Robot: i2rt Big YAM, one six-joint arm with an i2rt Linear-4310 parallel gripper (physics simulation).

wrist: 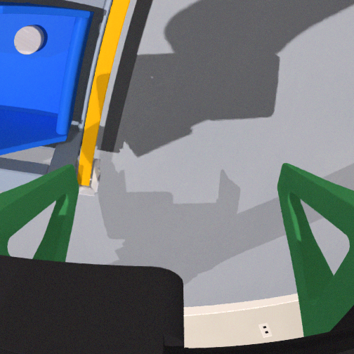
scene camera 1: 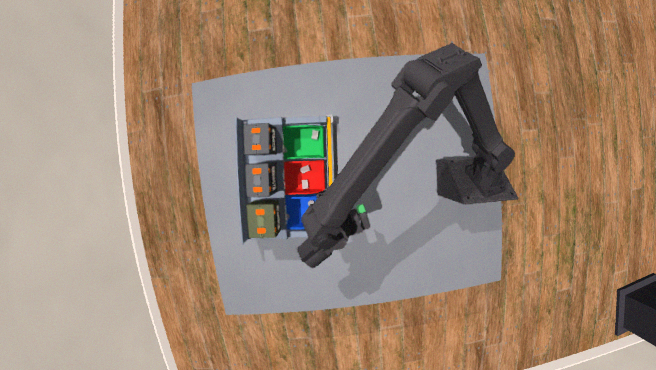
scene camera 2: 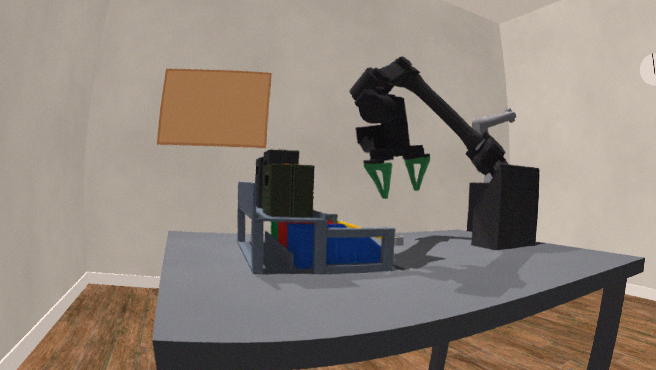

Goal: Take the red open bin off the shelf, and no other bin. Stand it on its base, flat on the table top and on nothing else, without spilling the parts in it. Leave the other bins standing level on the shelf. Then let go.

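Pixels of known places: gripper, fingertip midpoint: (scene camera 2: 401, 194); arm's base, link origin: (scene camera 1: 484, 180) (scene camera 2: 510, 185).
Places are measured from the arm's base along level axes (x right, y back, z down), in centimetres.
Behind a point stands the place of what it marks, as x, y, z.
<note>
The red open bin (scene camera 1: 317, 176) {11.6, -50.4, 17.0} (scene camera 2: 283, 235) {12.6, -65.1, 12.9} stands in the middle of the shelf's low front row, with two pale parts in it. The green bin (scene camera 1: 298, 145) {23.2, -54.3, 17.1} (scene camera 2: 274, 229) {24.8, -62.6, 13.1} with a pale part and the blue bin (scene camera 1: 295, 216) {0.1, -60.8, 17.0} (scene camera 2: 352, 250) {-3.3, -57.3, 13.9} (wrist: 35, 82) with a round part stand on either side of it. The shelf (scene camera 1: 240, 155) {23.8, -71.2, 4.8} (scene camera 2: 320, 245) {-4.7, -64.9, 12.5} stands on the table (scene camera 1: 425, 265) {-29.0, -19.4, 18.0} (scene camera 2: 225, 310) {-22.9, -87.3, 17.9} (wrist: 310, 105). My gripper (scene camera 2: 401, 194) {-1.0, -44.4, 3.1} (wrist: 177, 175) is open and empty, pointing down high above the table, in front of the shelf's blue-bin end. The arm partly covers the blue bin in scene camera 1.
A yellow rail (scene camera 1: 330, 150) {19.0, -44.3, 11.4} (wrist: 103, 85) runs along the shelf's front edge. Two grey cases (scene camera 1: 265, 140) {25.3, -60.9, -4.3} and an olive case (scene camera 1: 268, 220) {3.6, -65.8, -1.7} (scene camera 2: 290, 190) {-1.0, -69.4, 2.9} stand on the raised rear level. The arm's black base block (scene camera 1: 452, 180) {2.0, -9.7, 3.0} (scene camera 2: 515, 207) {-5.3, -3.8, 6.1} stands at the table's opposite side.
</note>
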